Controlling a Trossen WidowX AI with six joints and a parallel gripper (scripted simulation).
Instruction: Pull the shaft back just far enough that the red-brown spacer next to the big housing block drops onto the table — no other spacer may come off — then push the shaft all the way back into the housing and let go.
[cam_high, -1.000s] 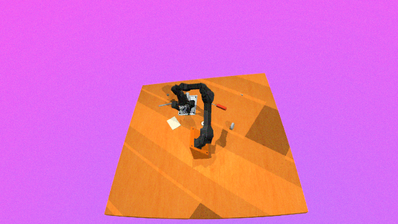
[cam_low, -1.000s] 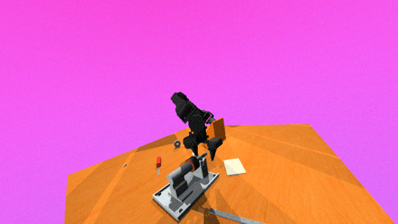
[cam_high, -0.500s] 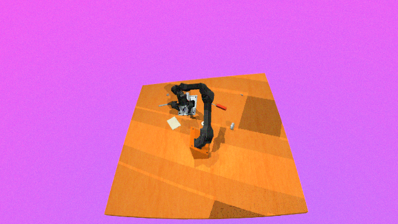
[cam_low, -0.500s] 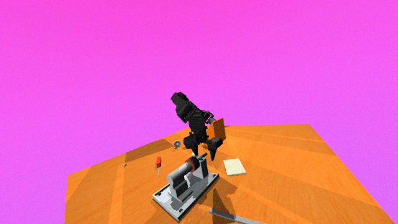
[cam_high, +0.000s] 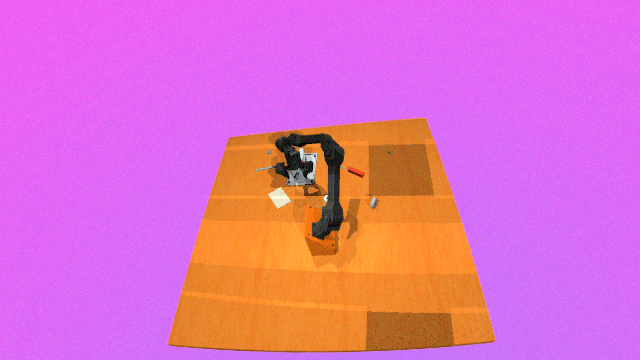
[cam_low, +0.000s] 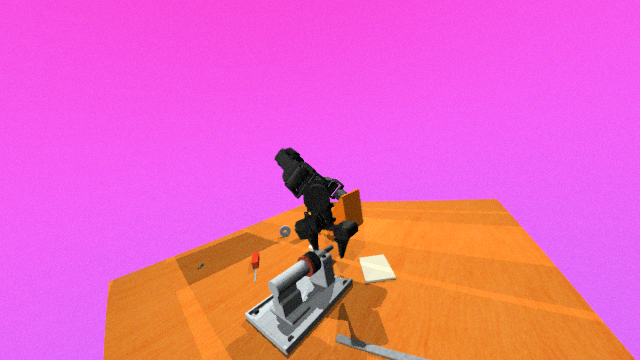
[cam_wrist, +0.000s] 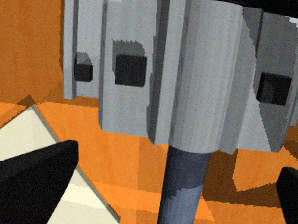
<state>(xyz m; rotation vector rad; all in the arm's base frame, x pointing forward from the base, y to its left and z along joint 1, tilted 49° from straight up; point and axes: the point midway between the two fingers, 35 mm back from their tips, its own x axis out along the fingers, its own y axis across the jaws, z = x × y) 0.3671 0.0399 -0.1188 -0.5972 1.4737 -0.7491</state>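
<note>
Now: the dark grey shaft 50 mm ahead of my gripper tip and 20 mm above it. Also, from my gripper tip: cream card: 70 mm behind, 110 mm to the left, 60 mm below; dark spacer: 80 mm ahead, 10 mm to the right, 20 mm above; red-brown spacer: 90 mm ahead, 10 mm to the right, 20 mm above.
</note>
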